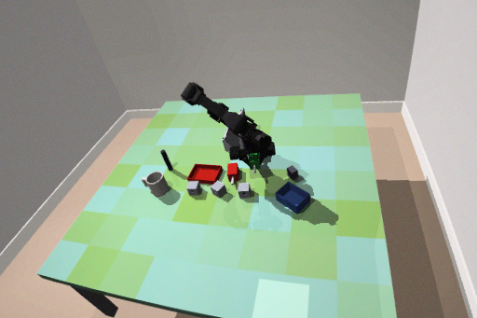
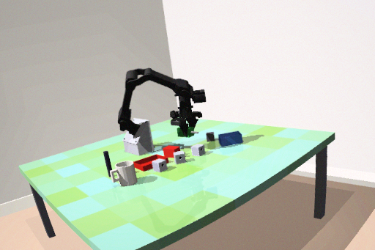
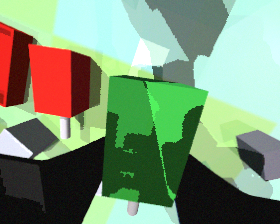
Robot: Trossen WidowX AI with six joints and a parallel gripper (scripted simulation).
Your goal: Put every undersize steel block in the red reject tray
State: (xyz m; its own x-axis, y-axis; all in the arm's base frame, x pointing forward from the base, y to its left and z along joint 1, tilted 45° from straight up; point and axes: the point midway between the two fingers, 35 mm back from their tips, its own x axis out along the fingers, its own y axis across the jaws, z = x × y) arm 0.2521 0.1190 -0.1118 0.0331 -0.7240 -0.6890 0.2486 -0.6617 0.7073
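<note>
Now: the green GO gauge 1 cm ahead of my gripper tip and 2 cm above it. Also, from my gripper tip: steel block (10 cm ahead, 3 cm to the right, 5 cm below); then blue tray (11 cm ahead, 17 cm to the left, 6 cm below); then darker grey block (2 cm behind, 16 cm to the left, 5 cm below).
</note>
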